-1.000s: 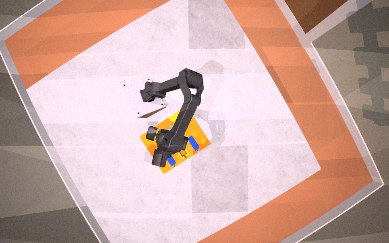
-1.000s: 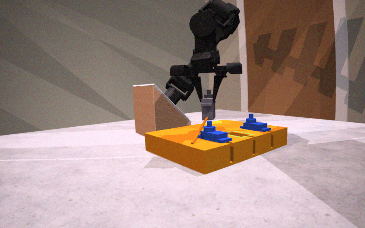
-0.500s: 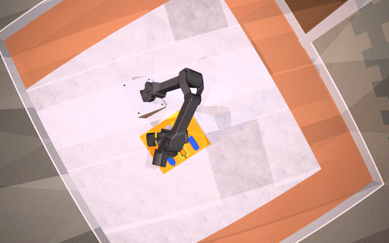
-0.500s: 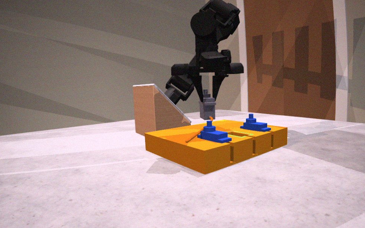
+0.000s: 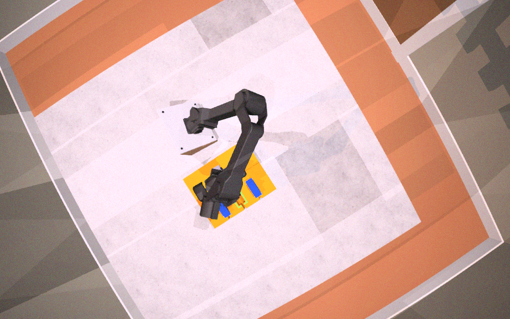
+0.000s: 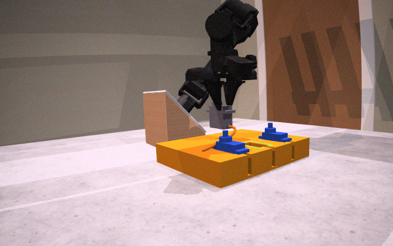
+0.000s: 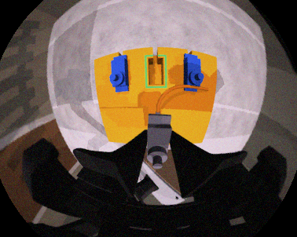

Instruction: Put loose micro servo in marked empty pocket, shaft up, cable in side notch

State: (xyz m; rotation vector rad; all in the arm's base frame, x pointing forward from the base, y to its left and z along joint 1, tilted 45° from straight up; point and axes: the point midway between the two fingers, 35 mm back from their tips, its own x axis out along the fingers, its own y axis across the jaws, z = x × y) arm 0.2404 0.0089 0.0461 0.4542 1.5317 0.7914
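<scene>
Right now my gripper tip is 100 mm above the orange-yellow deck and 10 mm past it.
</scene>
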